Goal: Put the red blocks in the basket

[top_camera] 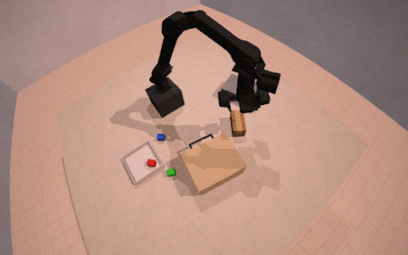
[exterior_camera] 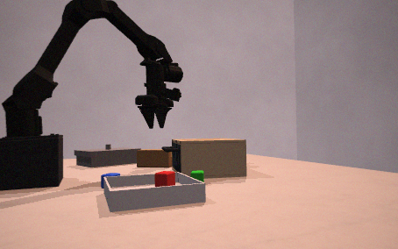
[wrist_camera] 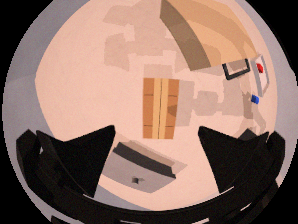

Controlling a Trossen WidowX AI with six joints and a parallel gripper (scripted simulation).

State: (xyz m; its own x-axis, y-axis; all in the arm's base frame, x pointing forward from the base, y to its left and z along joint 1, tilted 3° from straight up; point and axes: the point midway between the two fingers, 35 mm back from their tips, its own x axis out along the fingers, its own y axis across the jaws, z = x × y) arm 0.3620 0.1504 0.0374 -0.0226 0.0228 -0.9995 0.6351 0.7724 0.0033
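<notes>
My gripper is now 12 cm above the small brown box. The rest, counted from my hand: tan drawer cabinet 7 cm ahead, 22 cm to the right, 12 cm below; then drawer 5 cm ahead, 21 cm to the right, 12 cm below; then grey flat piece 13 cm behind, 17 cm to the left, 11 cm below.
</notes>
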